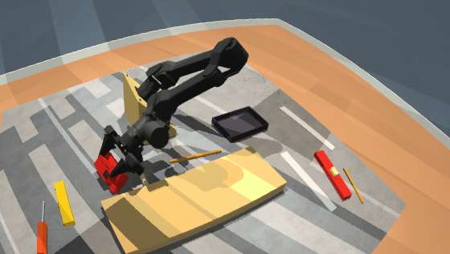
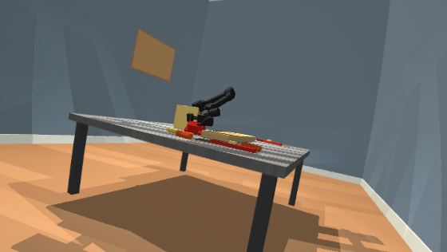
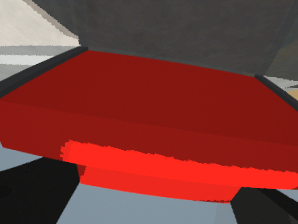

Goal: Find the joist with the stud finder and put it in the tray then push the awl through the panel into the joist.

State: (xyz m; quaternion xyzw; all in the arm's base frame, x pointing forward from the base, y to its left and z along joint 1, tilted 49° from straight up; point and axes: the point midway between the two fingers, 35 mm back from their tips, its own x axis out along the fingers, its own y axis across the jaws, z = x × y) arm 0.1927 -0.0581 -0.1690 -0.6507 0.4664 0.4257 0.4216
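Now: gripper tip 1 cm short of the stud finder and 1 cm above it. From my gripper tip the other things lie so: awl (12 cm to the left, 5 cm below, 2 cm behind); dark tray (52 cm to the left, 9 cm behind, 5 cm below); yellow bar (17 cm to the right, 5 cm below, 5 cm ahead).
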